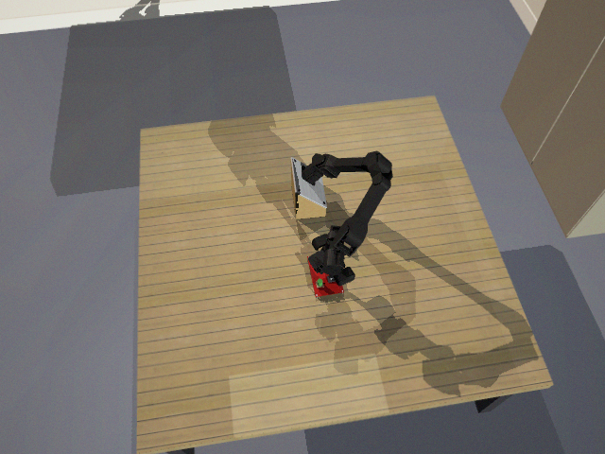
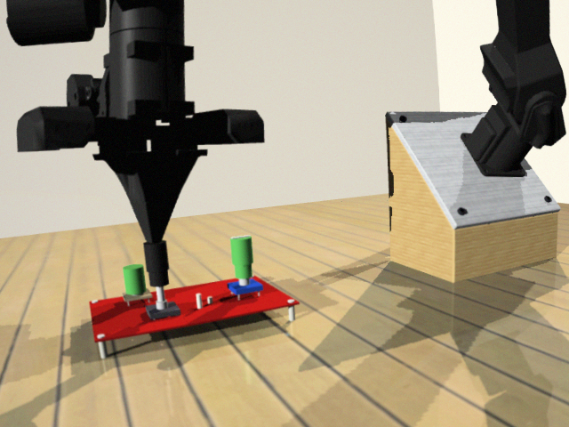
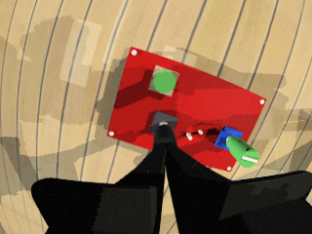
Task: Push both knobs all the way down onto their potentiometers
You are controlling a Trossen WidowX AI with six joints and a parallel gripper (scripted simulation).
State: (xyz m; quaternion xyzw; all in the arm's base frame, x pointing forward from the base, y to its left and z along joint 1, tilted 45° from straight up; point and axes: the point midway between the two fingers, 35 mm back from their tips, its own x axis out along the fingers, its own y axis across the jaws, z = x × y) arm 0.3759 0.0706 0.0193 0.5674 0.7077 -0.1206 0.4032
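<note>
My gripper tip is now 7 cm past the green knob, 2 cm to the left of it and 2 cm above it. Round my gripper tip: black knob 2 cm below.
</note>
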